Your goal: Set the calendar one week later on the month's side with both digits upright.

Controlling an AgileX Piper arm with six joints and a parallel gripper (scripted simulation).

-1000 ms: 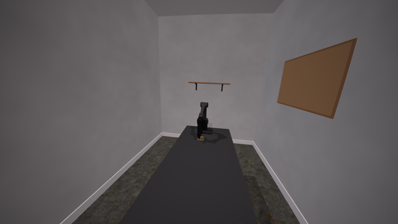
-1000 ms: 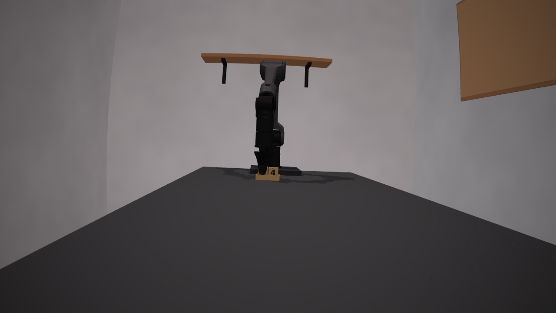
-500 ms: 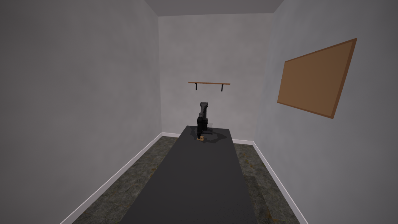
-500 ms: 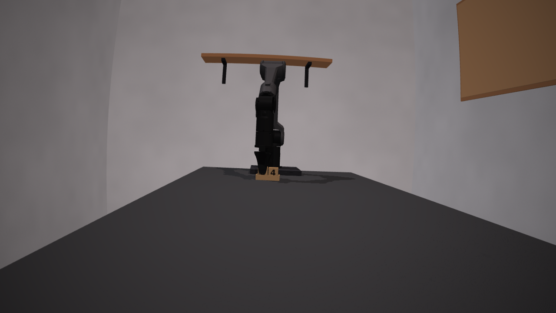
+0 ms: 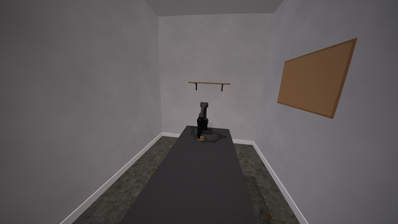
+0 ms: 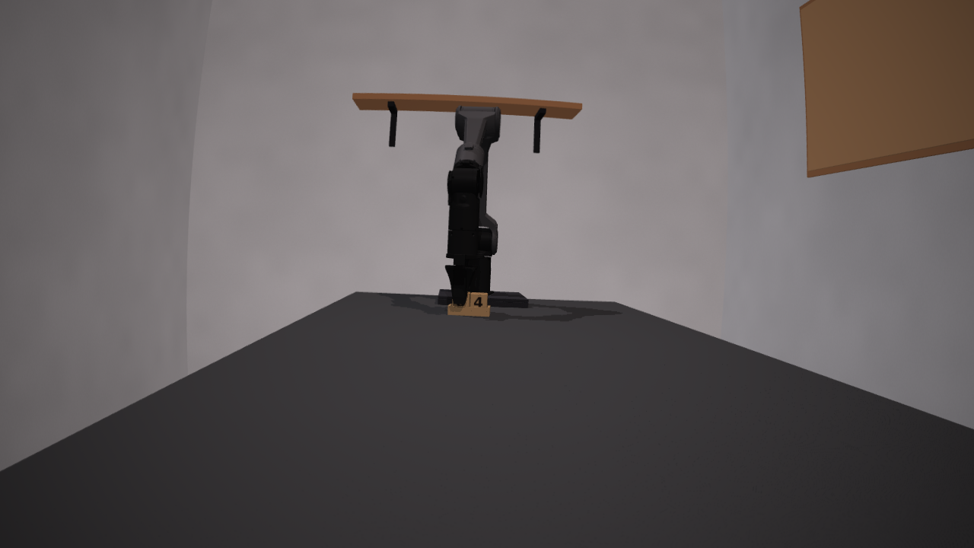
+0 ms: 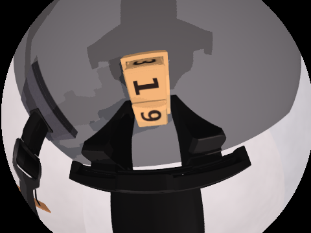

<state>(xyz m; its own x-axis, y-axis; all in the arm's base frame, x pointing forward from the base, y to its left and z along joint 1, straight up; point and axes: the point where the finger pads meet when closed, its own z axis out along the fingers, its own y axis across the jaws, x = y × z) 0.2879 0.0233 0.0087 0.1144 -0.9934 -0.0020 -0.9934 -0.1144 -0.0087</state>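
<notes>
Now: the wooden tray 2 cm to the left of my hand and 2 cm below it. Also, from my hand: wooden cube: 3 cm to the left.
</notes>
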